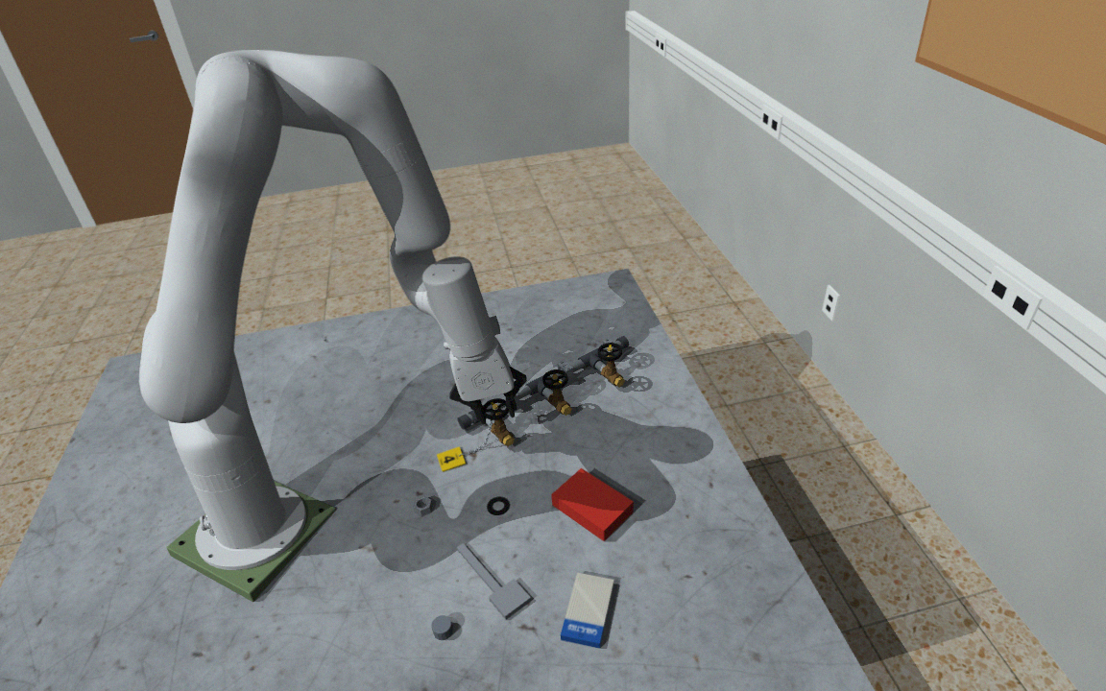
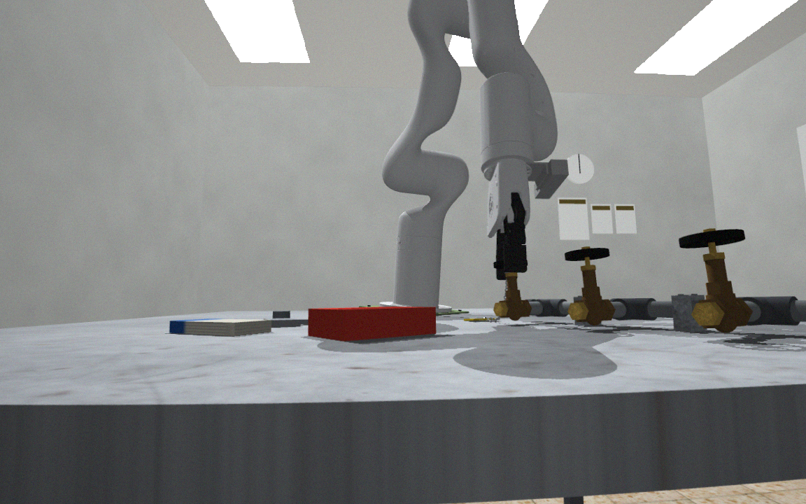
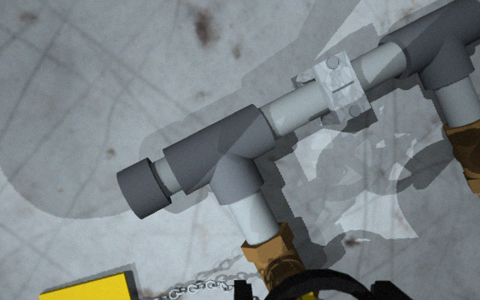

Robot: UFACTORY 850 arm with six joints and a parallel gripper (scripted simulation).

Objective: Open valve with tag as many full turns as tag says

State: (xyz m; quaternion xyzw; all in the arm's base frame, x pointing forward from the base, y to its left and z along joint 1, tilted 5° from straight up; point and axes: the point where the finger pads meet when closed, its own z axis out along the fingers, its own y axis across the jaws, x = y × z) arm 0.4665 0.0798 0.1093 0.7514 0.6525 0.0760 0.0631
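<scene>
Right now my hand is 90 mm past the yellow tag, 20 mm to the left of it and 90 mm above it. The rest, counted from my hand: black washer: 40 mm behind, 160 mm to the right, 90 mm below; then red block: 130 mm ahead, 210 mm to the right, 70 mm below; then grey nut: 170 mm behind, 120 mm to the right, 80 mm below.
</scene>
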